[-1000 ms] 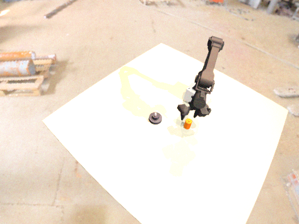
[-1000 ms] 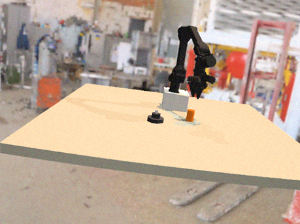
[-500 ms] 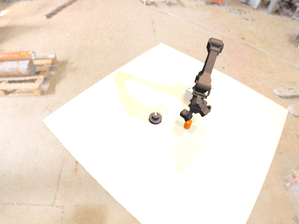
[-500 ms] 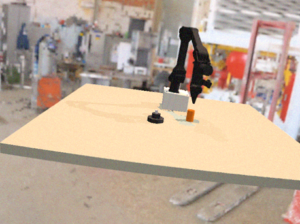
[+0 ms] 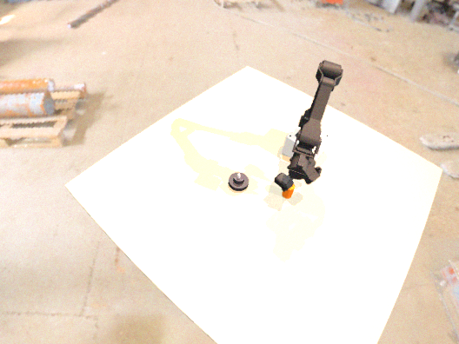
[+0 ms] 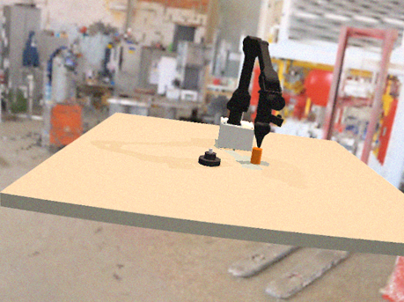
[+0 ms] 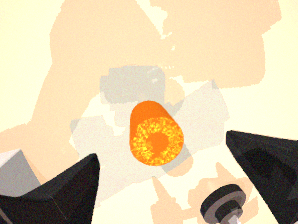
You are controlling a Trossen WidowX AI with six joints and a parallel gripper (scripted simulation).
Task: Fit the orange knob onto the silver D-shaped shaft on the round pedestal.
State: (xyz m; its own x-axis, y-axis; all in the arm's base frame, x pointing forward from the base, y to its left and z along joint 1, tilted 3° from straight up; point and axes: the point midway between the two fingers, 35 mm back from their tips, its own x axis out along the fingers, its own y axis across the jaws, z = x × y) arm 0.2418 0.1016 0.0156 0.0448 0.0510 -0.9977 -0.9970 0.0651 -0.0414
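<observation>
The orange knob lies 3 cm below my gripper tip. From my gripper tip the other things lie so: dark round pedestal: 10 cm ahead, 18 cm to the right, 4 cm below.
</observation>
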